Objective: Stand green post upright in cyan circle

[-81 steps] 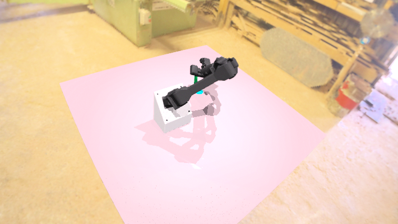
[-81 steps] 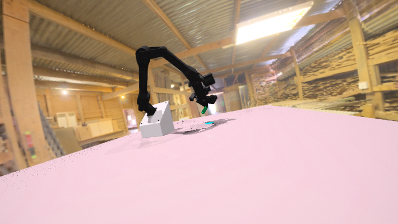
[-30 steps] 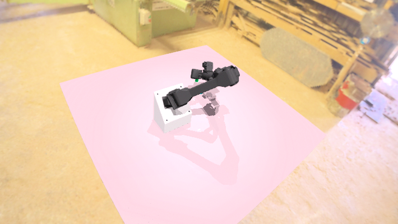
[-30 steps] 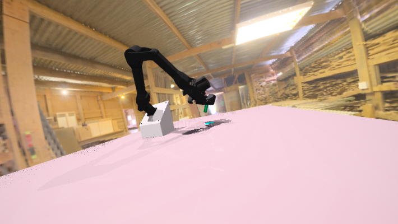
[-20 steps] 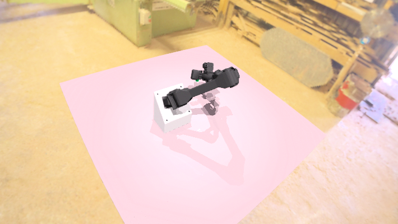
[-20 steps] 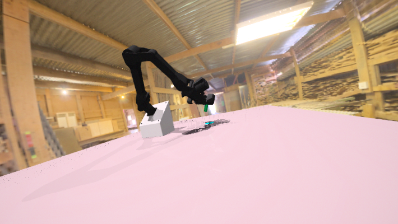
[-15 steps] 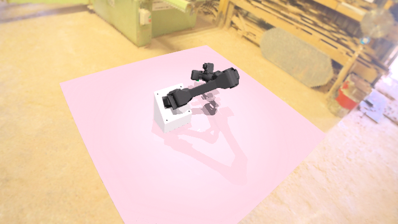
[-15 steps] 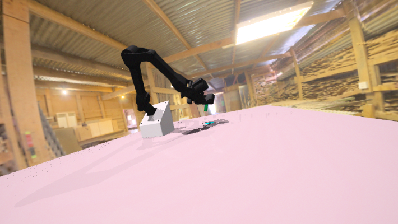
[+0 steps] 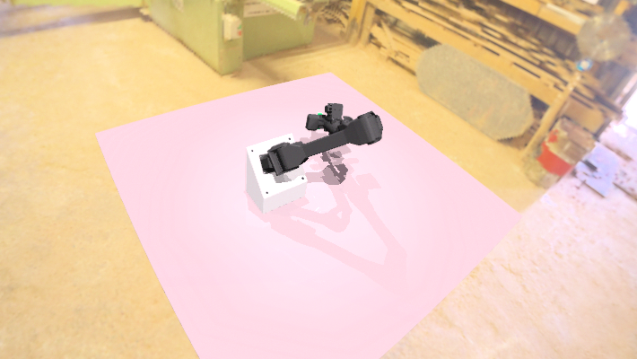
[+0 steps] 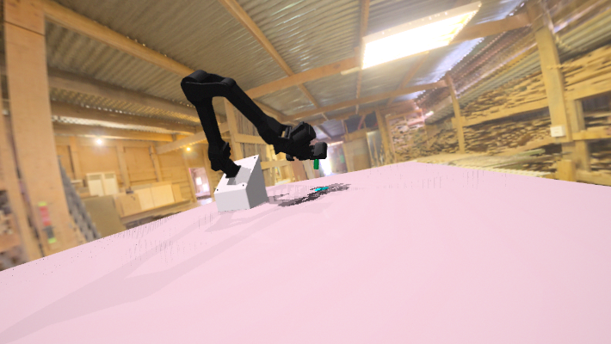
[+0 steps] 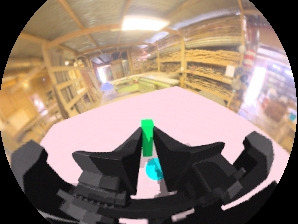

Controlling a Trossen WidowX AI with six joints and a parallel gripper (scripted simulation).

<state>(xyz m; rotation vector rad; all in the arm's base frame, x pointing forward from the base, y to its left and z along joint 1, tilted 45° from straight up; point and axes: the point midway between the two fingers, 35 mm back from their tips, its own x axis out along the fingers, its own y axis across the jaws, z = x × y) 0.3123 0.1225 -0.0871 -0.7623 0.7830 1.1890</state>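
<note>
The cyan circle lies 140 mm below my gripper tip and 20 mm to the right of it. The rest, counted from my gripper tip: green post 20 mm below.
</note>
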